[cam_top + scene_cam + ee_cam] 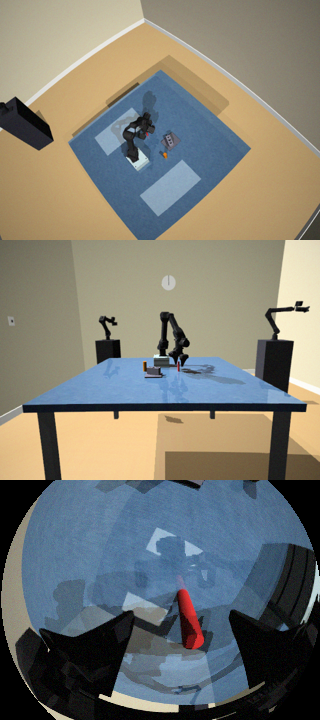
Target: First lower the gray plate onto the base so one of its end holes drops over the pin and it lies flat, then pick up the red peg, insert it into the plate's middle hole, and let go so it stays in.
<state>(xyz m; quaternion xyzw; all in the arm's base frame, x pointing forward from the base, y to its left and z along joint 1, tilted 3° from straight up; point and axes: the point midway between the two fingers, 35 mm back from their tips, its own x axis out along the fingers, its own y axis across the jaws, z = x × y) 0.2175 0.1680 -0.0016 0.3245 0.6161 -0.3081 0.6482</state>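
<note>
Now: gripper tip 1 cm above the red peg. Also, from my gripper tip: orange cylinder (28 cm to the right, 3 cm ahead, 1 cm below); gray plate (18 cm to the right, 13 cm ahead); base (16 cm to the right, 14 cm ahead, 4 cm below).
</note>
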